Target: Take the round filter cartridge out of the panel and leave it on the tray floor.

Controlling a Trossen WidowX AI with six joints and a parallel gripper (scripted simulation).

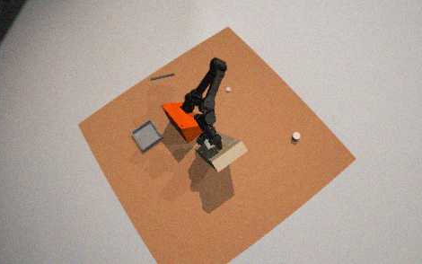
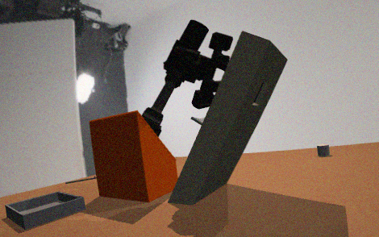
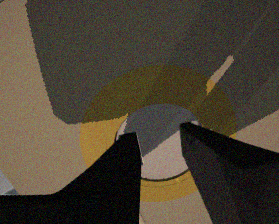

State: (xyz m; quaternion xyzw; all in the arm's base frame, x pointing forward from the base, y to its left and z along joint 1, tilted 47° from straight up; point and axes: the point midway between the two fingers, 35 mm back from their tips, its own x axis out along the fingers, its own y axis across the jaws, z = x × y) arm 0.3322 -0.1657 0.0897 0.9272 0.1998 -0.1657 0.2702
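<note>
My gripper tip is 9 cm past the grey ledge, 9 cm above it and 2 cm to the right of it. Also, from my gripper tip: beige service panel (8 cm below, 4 cm behind, 1 cm to the left); then grey tray (47 cm behind, 24 cm below, 22 cm to the right); then round filter cartridge (1 cm below, 1 cm ahead).
</note>
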